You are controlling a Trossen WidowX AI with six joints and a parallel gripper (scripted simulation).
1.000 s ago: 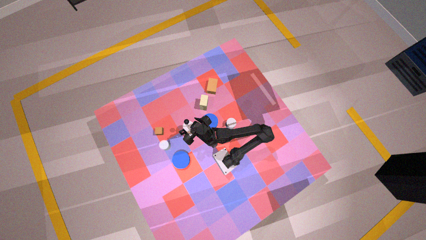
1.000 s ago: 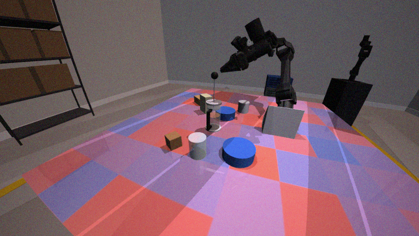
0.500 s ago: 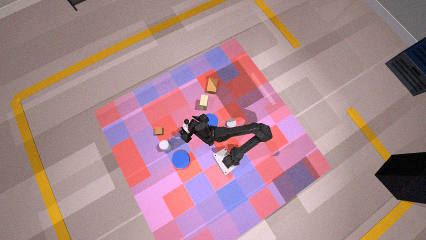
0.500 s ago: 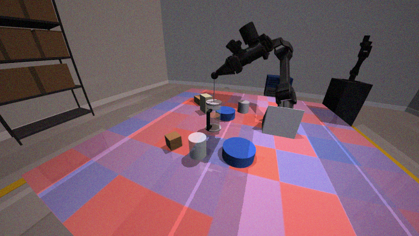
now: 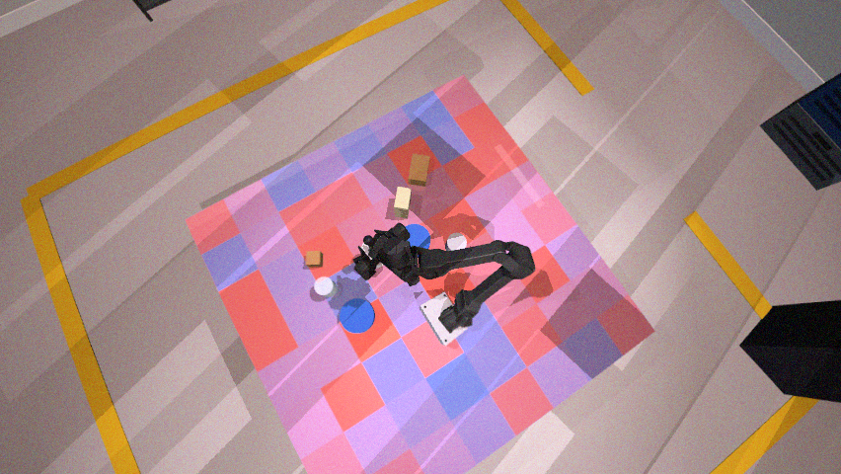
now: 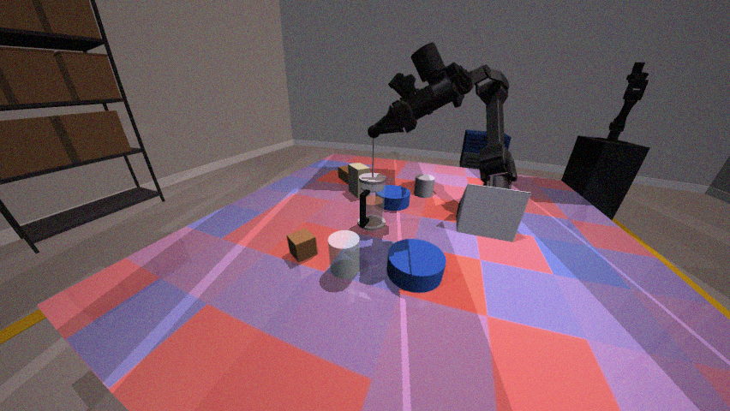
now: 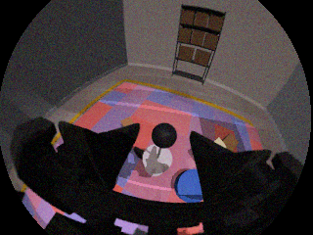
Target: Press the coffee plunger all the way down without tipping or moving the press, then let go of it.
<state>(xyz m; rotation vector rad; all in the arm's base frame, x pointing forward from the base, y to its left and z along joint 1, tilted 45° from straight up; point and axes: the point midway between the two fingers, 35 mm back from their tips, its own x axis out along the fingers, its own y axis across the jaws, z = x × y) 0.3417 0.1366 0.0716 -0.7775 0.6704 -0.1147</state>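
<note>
Right now my gripper tip is 2 cm to the right of the coffee press and 13 cm above it. Also, from my gripper tip: brown cube 12 cm ahead, 18 cm to the left, 24 cm below.
</note>
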